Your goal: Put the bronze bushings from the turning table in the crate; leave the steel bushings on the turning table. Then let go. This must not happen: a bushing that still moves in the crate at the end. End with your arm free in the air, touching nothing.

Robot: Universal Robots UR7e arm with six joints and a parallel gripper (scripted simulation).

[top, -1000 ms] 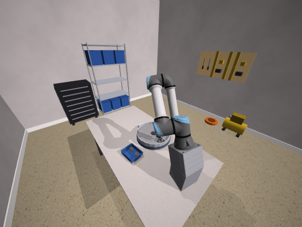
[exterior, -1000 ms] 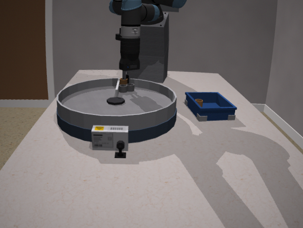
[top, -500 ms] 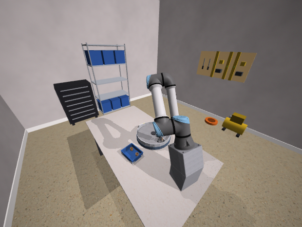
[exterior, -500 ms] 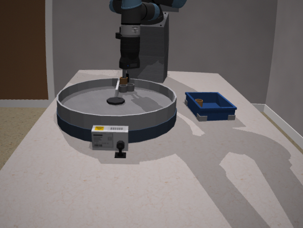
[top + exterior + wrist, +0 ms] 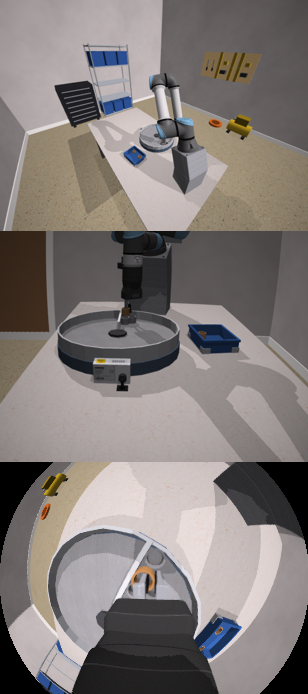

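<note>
My hand is 300 mm to the right of the blue crate, 160 mm short of it and 80 mm above it. Also, from my hand: grey turning table: 150 mm ahead, 60 mm to the right, 50 mm below.
</note>
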